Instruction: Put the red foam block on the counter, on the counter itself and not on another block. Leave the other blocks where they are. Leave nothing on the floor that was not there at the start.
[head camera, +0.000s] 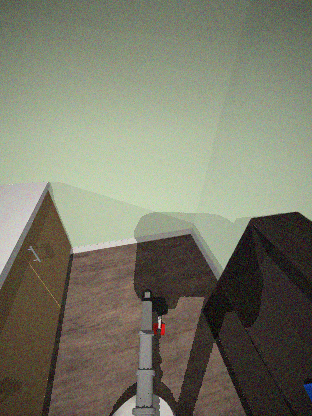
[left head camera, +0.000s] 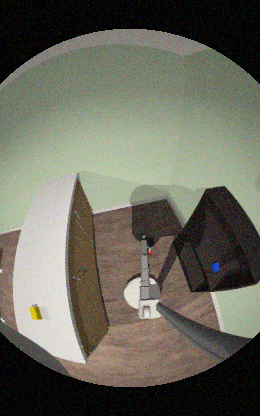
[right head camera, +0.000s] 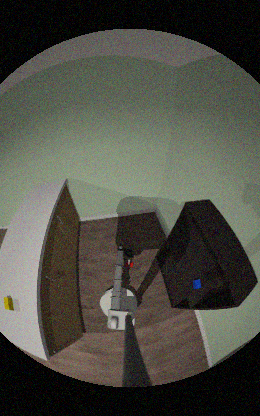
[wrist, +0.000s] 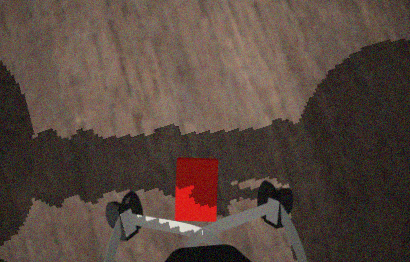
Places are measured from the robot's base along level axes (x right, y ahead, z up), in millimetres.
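Pixels of known places: gripper, between the fingertips: (head camera: 158, 321) (left head camera: 147, 249) (wrist: 199, 202).
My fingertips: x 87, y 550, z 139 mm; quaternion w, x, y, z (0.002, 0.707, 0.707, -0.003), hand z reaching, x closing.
Note:
For each thing: its top centre in the pictures, then the offset to it from my fingertips. Level surfaces: height alone.
- red foam block, centre of its top: (wrist: 196, 190) (head camera: 159, 328) (right head camera: 129, 263) (left head camera: 147, 252) dx +11, dy -4, dz -122 mm
- white-topped counter, height of its surface: dz +743 mm
- yellow block, centre of its top: (left head camera: 32, 312) (right head camera: 5, 302) dx -790, dy -793, dz +788 mm
- blue block, centre of its top: (right head camera: 197, 283) (left head camera: 216, 266) dx +644, dy -401, dz +394 mm
The red foam block (wrist: 197, 175) (head camera: 162, 330) (left head camera: 150, 253) (right head camera: 131, 265) lies on the wooden floor, partly in shadow. My gripper (wrist: 199, 202) is open, with its fingertips wide apart. It is above the floor, and in the wrist view the block shows between and slightly beyond the fingertips, its long side pointing away from the gripper. How high the fingertips are above the block is hard to tell. The white-topped counter (head camera: 20, 215) (left head camera: 47, 250) (right head camera: 22, 270) stands on the left. A yellow block (left head camera: 35, 313) (right head camera: 8, 303) is on its top.
A dark shelf unit (head camera: 292, 232) (left head camera: 237, 225) (right head camera: 220, 240) stands on the right, near the wall. A blue block (head camera: 309, 392) (left head camera: 216, 267) (right head camera: 197, 284) is in it. The arm is extended over the floor between counter and shelf unit. Green walls stand beyond.

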